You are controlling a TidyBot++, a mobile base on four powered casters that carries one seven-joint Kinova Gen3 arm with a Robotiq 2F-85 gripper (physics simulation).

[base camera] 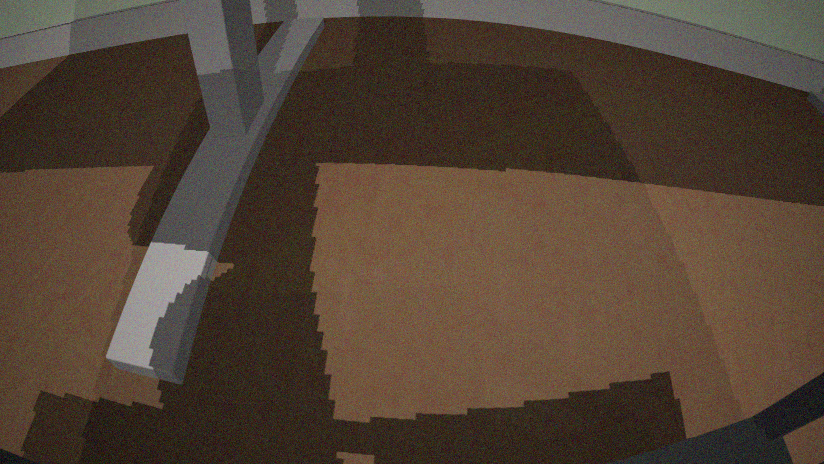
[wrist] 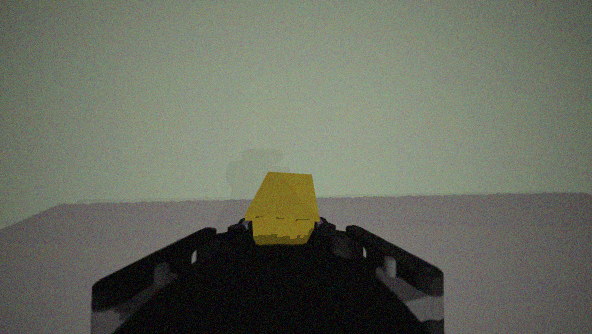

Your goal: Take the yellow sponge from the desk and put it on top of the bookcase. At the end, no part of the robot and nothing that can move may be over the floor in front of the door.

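Places are measured from the arm's base along level axes (x left, y ahead, z down), in metres.
Where they show: gripper, between the fingertips: (wrist: pixel 283 222).
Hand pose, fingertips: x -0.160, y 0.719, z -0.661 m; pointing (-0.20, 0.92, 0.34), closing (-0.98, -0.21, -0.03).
After its pixels a point has its place.
The yellow sponge (wrist: pixel 287 196) @(x -0.165, y 0.728, z -0.686 m) is held between the two black fingertips of my gripper (wrist: pixel 283 222) @(x -0.160, y 0.719, z -0.661 m), in the lower middle of the wrist view. The gripper is shut on its sides, and the sponge sticks out ahead of the fingers. Beyond and below them is the pale grey-purple desk top (wrist: pixel 475 245) @(x -0.522, y 0.722, z -0.553 m), whose far edge and far left corner show. The sponge looks raised above the desk, but its underside is hidden. The bookcase and the door do not show in either view.
A pale green wall (wrist: pixel 350 100) @(x -0.368, y 0.959, z -0.801 m) rises behind the desk, with faint shadows on it. In the base view, a grey desk foot (base camera: pixel 196 172) with an upright post (base camera: pixel 241 63) @(x 0.158, y 0.595, z 0.280 m) stands on the brown floor (base camera: pixel 490 276) @(x -0.093, y 0.367, z 0.397 m) at the left. Dark bars (base camera: pixel 798 406) cross the lower right corner.
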